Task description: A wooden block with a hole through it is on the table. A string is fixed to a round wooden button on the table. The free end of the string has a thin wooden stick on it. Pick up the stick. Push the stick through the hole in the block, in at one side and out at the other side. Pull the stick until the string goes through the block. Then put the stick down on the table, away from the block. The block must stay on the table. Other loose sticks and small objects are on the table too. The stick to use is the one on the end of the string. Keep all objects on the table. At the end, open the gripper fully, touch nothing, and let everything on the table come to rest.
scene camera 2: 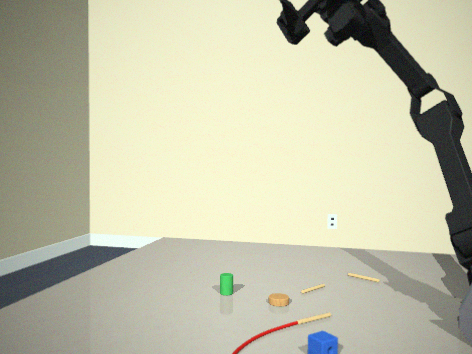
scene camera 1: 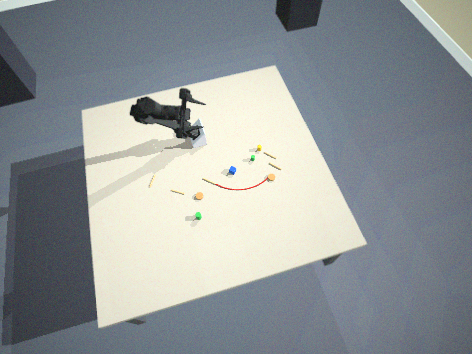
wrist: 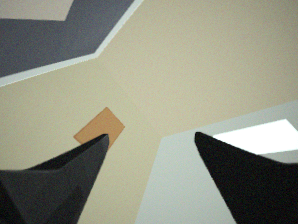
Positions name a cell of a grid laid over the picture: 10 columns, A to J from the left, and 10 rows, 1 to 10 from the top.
My gripper (scene camera 1: E4) is open and holds nothing.
My gripper also shows in the wrist view (wrist: F7).
